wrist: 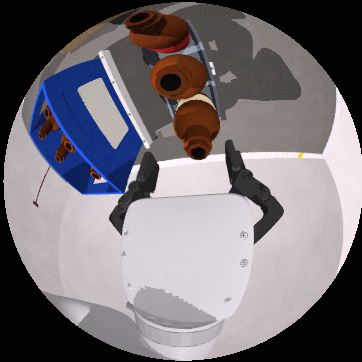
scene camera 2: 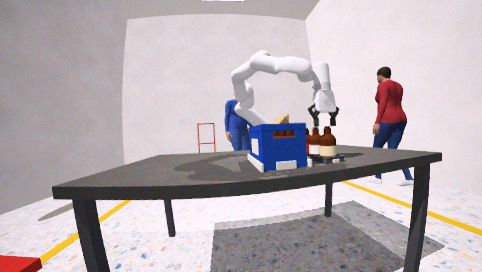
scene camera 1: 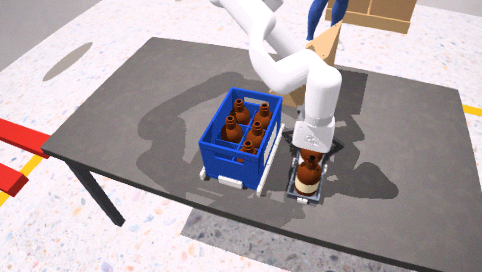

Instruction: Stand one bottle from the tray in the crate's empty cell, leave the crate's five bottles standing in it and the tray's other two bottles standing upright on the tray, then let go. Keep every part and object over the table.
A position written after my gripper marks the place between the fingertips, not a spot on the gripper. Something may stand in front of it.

Note:
In view: my gripper [scene camera 1: 308, 156], a white-labelled bottle [wrist: 177, 76] and a cream-labelled bottle [scene camera 1: 309, 172].
The cream-labelled bottle also shows in the wrist view [wrist: 195, 122]. My gripper is seen too in the wrist view [wrist: 188, 152] and in scene camera 2 [scene camera 2: 325, 126].

